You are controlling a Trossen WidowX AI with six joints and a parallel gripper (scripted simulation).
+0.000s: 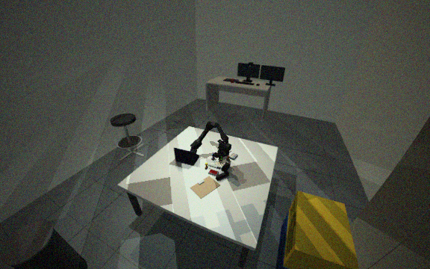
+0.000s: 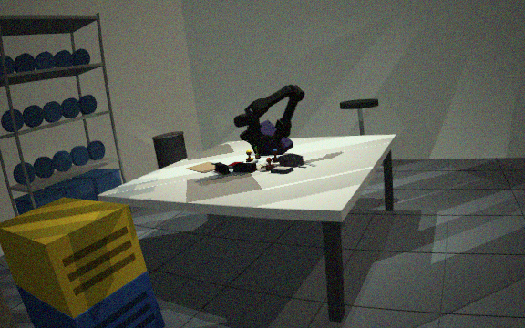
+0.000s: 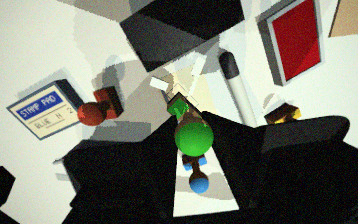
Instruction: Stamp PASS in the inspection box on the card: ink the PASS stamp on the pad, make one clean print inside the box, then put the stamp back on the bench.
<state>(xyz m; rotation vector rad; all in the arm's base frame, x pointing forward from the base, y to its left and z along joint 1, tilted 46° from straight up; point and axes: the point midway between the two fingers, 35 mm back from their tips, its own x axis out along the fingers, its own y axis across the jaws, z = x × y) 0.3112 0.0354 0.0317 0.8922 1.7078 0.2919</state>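
The pale card is 7 cm below my gripper tip and 1 cm behind it. Round my gripper tip: black block (7 cm ahead, 5 cm below, 4 cm to the right); marker (7 cm to the right, 6 cm below, 3 cm behind); green stamp (right at my gripper tip).
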